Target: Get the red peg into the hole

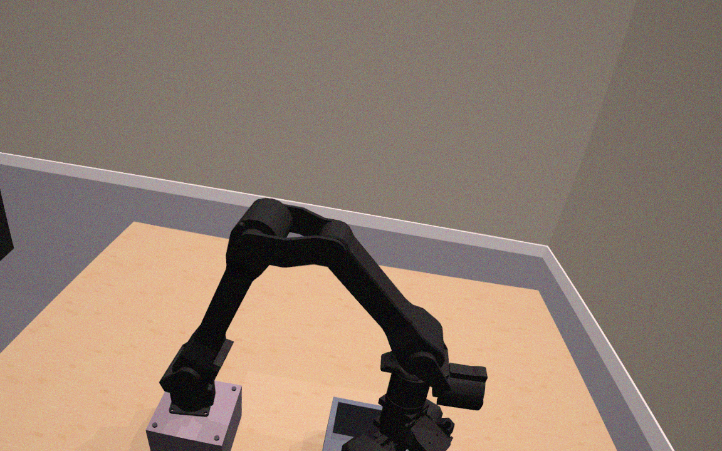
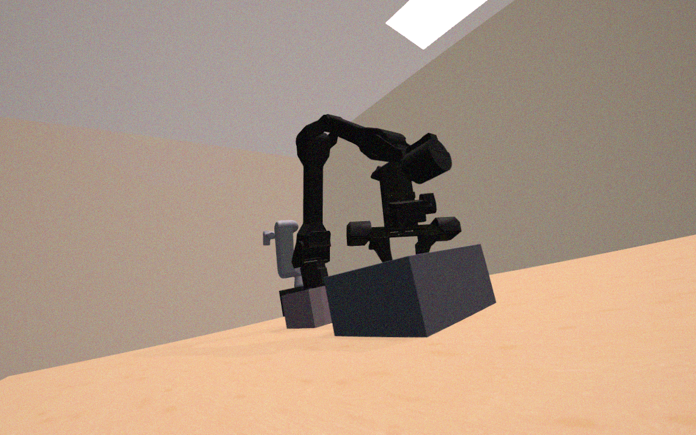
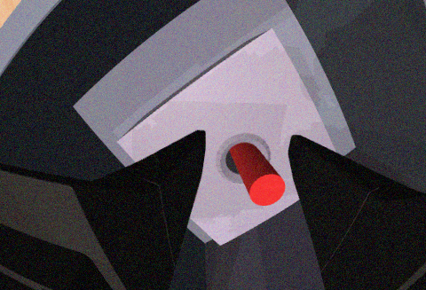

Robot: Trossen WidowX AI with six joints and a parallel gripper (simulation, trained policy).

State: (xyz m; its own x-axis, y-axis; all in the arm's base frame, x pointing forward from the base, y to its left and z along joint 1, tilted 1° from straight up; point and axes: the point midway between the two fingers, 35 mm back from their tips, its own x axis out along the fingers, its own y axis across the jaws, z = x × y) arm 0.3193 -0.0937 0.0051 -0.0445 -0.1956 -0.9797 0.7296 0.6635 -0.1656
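Right now the red peg is 1 cm behind my gripper tip, 1 cm to the left of it and 1 cm below it. From my gripper tip the other things lie so: pale plate (1 cm behind, 1 cm to the left, 2 cm below); grey box (1 cm behind, 1 cm to the left, 4 cm below).
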